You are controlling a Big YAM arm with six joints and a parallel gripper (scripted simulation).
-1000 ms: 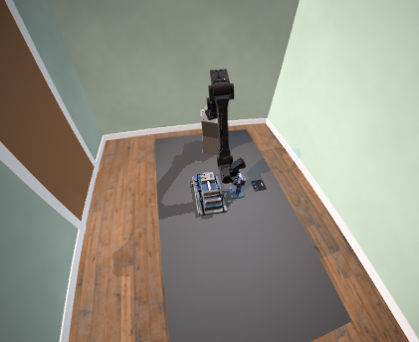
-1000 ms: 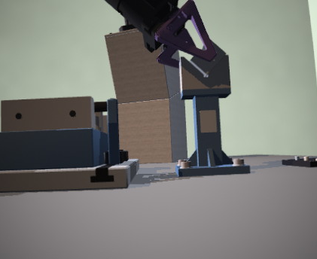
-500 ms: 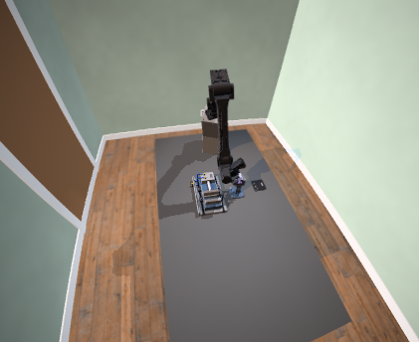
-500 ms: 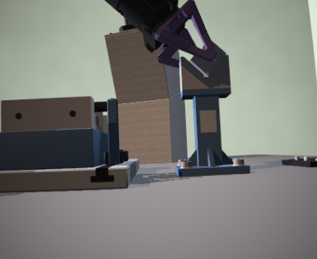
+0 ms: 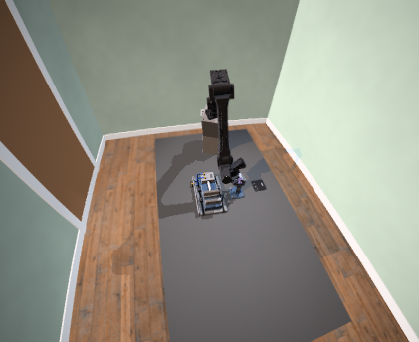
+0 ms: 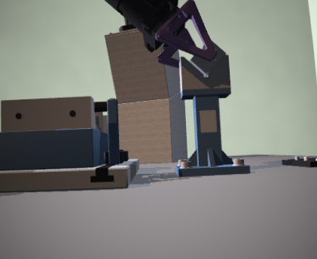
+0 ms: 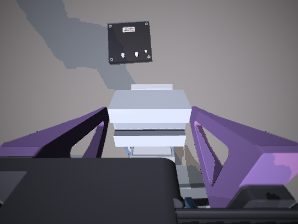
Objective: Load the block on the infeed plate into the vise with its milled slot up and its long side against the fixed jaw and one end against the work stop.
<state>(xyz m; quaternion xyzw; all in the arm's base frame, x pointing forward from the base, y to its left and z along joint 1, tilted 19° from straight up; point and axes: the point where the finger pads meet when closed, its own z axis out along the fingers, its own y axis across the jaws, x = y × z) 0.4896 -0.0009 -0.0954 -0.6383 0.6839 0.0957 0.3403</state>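
The part is right at my hand. The rest, counted from my hand: dark work stop rod 16 cm to the right, 7 cm below, 3 cm ahead; then moving jaw 20 cm to the right, 8 cm below, 1 cm behind; then air cylinder rod 19 cm to the right, 8 cm below, 6 cm behind.
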